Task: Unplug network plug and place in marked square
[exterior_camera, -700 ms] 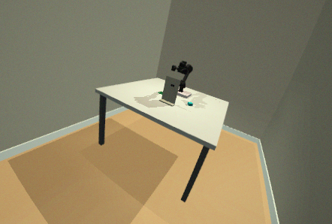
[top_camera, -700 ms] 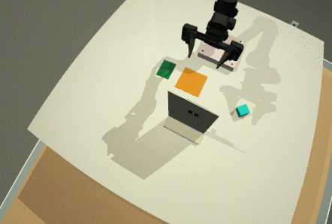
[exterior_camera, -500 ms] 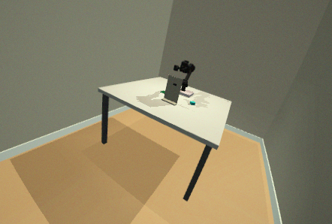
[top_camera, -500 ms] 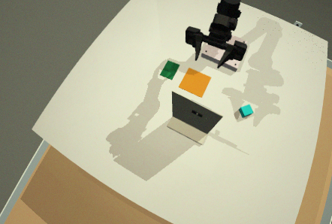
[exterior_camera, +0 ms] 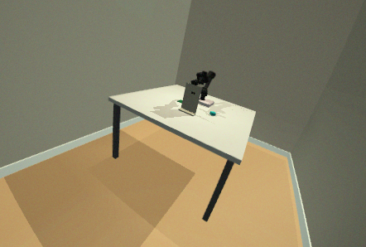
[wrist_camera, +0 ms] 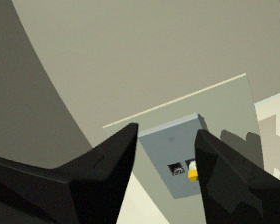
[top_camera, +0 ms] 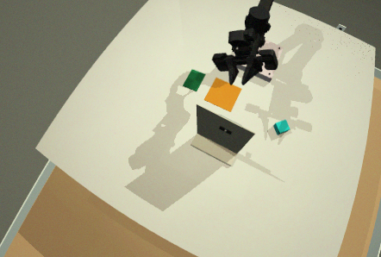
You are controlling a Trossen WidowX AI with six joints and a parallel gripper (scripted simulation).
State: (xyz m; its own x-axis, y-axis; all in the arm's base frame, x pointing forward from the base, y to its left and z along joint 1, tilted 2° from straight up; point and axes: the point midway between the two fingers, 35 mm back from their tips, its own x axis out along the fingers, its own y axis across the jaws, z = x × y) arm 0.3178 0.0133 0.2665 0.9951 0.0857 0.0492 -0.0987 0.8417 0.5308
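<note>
Now: gripper tip 80 mm short of the yellow network plug, 10 mm to the right of it and 100 mm above it. Also, from my gripper tip: teal cube: 70 mm behind, 220 mm to the left, 280 mm below; orange marked square: 110 mm behind, 50 mm to the right, 300 mm below; grey upright panel: 100 mm ahead, 20 mm to the left, 170 mm below.
</note>
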